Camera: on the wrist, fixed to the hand. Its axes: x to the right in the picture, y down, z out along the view.
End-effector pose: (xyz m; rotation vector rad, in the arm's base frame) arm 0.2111 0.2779 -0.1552 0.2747 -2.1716 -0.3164
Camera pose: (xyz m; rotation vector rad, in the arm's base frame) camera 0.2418 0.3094 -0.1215 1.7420 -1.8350 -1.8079
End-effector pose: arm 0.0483 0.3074 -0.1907 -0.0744 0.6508 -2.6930
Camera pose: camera 0.0575 0.2938 -0.2437 1.0782 -0.6508 1.7279
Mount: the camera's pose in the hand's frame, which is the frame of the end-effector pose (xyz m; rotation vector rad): -0.0018 0.0382 -0.0402 -0.4192 -0.5506 -1.5484
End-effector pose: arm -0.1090 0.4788 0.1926 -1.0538 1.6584 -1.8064
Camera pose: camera -0.1456 0.4988 0.1560 2.4096 -0.5581 1.0790
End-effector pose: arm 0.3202 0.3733 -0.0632 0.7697 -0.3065 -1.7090
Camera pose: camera 0.3752 0.3717 -0.0707 -0.0650 -0.3955 2.9404
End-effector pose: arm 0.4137 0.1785 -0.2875 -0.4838 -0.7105 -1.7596
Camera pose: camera 0.4519 0.1450 -0.3098 0.5829 0.9165 2.3952
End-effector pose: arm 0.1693 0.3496 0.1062 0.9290 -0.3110 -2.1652
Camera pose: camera 0.2192 0.3271 0.0969 -0.1279 -0.6224 2.4639
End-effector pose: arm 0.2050 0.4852 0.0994 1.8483 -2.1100 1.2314
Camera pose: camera 0.1553 0.5089 0.1062 2.6221 -0.3451 -0.0967
